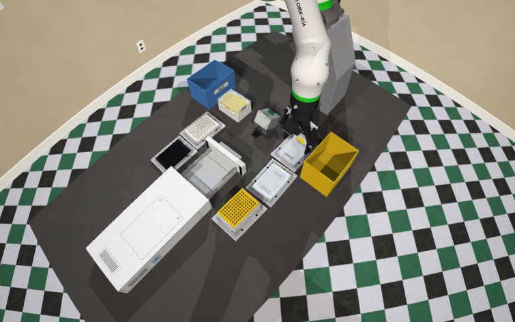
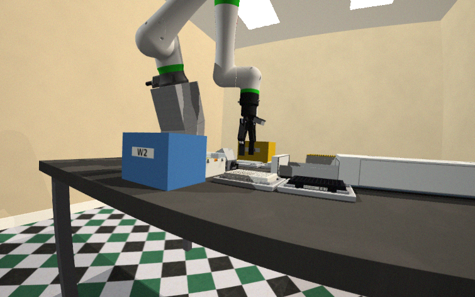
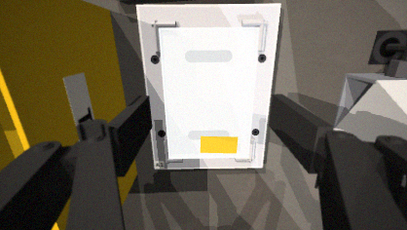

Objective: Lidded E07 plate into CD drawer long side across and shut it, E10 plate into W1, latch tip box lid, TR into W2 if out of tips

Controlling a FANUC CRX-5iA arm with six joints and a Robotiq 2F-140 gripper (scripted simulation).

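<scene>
The lid lies 5 cm below my hand. Also, from my hand: yellow bin W1 (15 cm to the left, 3 cm below); then DONE key box (3 cm behind, 17 cm to the right, 2 cm below); then nest N3 (17 cm ahead, 2 cm to the left, 7 cm below).
</scene>
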